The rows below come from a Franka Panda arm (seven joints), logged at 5 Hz.
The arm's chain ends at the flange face. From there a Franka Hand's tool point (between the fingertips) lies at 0.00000 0.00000 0.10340 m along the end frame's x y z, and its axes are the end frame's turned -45 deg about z.
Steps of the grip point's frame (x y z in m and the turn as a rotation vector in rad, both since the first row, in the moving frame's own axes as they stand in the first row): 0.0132, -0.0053, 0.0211, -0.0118, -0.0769, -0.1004; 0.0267, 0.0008, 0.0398, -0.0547, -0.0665, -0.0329
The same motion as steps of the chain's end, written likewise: 0.0100, -0.0198, 0.0214, -0.0627, -0.0460, -0.1004; 0.0202, -0.0272, 0.0402, -0.0857, -0.0083, -0.0329
